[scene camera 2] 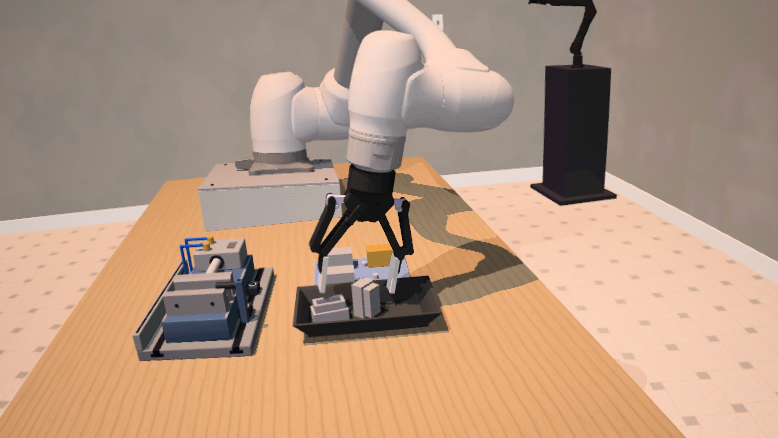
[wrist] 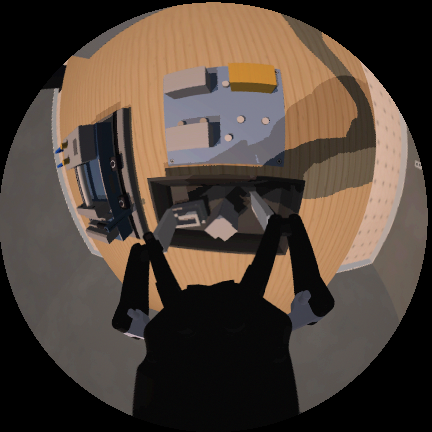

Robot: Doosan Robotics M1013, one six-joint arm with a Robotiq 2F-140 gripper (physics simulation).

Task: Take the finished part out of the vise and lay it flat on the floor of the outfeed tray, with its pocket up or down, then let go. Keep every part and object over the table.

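Places are measured from the arm's base along level axes (x right, y back, z down), in metres.
Pixels of known places: gripper, fingertip midpoint: (scene camera 2: pixel 356 289) (wrist: pixel 211 207); arm's base, origin of the base link: (scene camera 2: pixel 280 168).
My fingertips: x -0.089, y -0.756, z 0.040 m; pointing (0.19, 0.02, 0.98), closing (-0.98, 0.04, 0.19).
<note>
For each thing: its middle in the pictures, then the offset to it from my fingertips. "pt": a spot on its surface instead.
- vise, body centre: (scene camera 2: pixel 209 289) (wrist: pixel 94 186) dx +0.257, dy +0.081, dz +0.000 m
- blue-grey plate, body centre: (wrist: pixel 221 110) (scene camera 2: pixel 361 277) dx -0.032, dy +0.140, dz +0.046 m
- yellow block, body centre: (wrist: pixel 251 77) (scene camera 2: pixel 381 255) dx -0.084, dy +0.183, dz +0.024 m
- vise's base plate, surface spot: (scene camera 2: pixel 190 350) pt dx +0.286, dy -0.066, dz +0.033 m
The dark outfeed tray (scene camera 2: pixel 375 324) (wrist: pixel 250 245) lies on the table. A grey part (scene camera 2: pixel 329 312) (wrist: pixel 189 217) lies in its left end with its pocket up. Another grey part (scene camera 2: pixel 372 300) (wrist: pixel 221 229) stands upright near the middle of the tray, not flat; its pocket cannot be made out. My gripper (scene camera 2: pixel 357 292) (wrist: pixel 211 207) is open and empty over the tray. Its fingers are on the left and right of the upright part, with gaps; their exact height is hard to tell. The vise (scene camera 2: pixel 198 327) (wrist: pixel 107 165) is left of the tray. No part is visible between its jaws.
Behind the tray is a blue-grey plate (scene camera 2: pixel 401 268) (wrist: pixel 190 106) with pegs. It bears two grey blocks (scene camera 2: pixel 338 256) (wrist: pixel 187 136) and a yellow block (scene camera 2: pixel 379 255) (wrist: pixel 252 76). The vise's base plate (scene camera 2: pixel 190 350) reaches toward the tray's left side. The robot's base box (scene camera 2: pixel 269 206) is farther back.
</note>
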